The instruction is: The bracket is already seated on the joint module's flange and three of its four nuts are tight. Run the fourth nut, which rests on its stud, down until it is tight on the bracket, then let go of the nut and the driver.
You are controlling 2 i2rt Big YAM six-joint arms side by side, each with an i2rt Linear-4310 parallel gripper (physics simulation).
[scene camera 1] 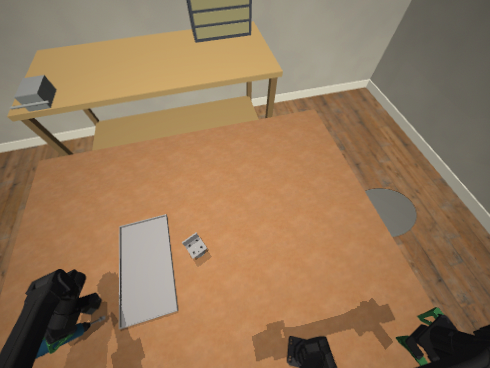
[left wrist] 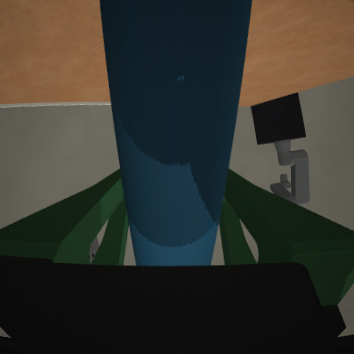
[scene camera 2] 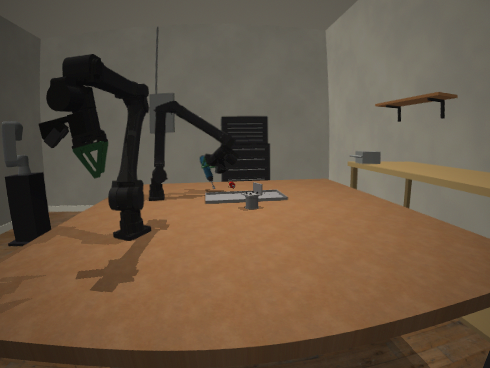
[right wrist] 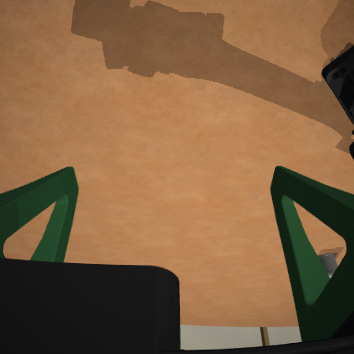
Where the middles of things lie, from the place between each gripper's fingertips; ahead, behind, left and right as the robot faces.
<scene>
Now: the shallow grey tray [scene camera 1: 147, 291] 48 cm ahead of my right hand, 79 cm to the left of it and 24 cm below it. Round my right hand: blue driver [left wrist: 174, 81]: 28 cm ahead, 103 cm to the left, 11 cm below.
My left hand is 1 cm short of the blue driver, 3 cm to the left of it and 2 cm above it. Also, from my left hand: shallow grey tray (20 cm ahead, 27 cm to the right, 14 cm below).
</scene>
